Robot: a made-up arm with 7 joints. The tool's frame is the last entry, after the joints.
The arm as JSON. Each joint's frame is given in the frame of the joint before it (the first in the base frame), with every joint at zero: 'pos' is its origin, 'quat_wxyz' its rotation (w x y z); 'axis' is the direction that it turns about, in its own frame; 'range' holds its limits. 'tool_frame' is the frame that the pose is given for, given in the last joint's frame.
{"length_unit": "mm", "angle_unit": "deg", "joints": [
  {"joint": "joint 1", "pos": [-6.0, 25.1, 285.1], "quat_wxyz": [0.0, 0.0, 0.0, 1.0], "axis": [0.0, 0.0, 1.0], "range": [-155.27, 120.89]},
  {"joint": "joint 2", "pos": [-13.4, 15.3, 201.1], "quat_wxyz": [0.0, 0.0, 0.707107, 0.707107], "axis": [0.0, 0.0, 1.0], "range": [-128.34, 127.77]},
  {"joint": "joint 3", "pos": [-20.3, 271.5, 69.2], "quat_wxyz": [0.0, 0.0, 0.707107, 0.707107], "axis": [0.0, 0.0, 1.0], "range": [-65.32, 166.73]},
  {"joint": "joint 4", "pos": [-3.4, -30.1, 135.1], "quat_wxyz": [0.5, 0.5, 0.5, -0.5], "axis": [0.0, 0.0, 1.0], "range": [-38.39, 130.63]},
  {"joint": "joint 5", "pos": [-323.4, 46.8, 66.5], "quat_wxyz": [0.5, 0.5, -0.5, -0.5], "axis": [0.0, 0.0, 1.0], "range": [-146.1, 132.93]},
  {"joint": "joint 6", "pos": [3.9, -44.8, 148.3], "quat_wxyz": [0.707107, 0.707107, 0.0, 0.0], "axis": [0.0, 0.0, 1.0], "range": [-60.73, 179.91]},
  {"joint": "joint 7", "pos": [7.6, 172.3, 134.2], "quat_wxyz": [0.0, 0.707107, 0.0, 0.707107], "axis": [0.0, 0.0, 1.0], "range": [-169.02, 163.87]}
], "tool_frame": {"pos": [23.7, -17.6, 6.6], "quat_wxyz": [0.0, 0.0, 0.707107, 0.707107]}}
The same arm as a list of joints. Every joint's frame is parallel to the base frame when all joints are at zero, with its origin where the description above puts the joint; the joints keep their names.
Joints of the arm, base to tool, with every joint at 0 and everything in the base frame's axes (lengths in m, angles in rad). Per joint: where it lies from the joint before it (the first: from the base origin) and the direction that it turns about. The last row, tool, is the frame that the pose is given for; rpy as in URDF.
joint 1: axis 0 0 1 origin -0.006 0.0251 0.2851
joint 2: axis 0 -1 0 origin 0.0134 -0.0153 0.2011
joint 3: axis 0 0 1 origin -0.0203 -0.0692 0.2715
joint 4: axis 0 1 0 origin 0.0034 0.0301 0.1351
joint 5: axis 0 0 1 origin -0.0468 0.0665 0.3234
joint 6: axis 0 -1 0 origin 0.0039 -0.0448 0.1483
joint 7: axis 1 0 0 origin 0.0076 -0.1342 0.1723
tool: origin 0.0066 -0.0237 0.0176 rpy 3.1416 0 1.5708
Joint limits (rad, base to tool): -2.71..2.1099 -2.24..2.23 -1.14..2.91 -0.67..2.2799 -2.5499..2.3201 -1.0599..3.14 -2.95..2.8601

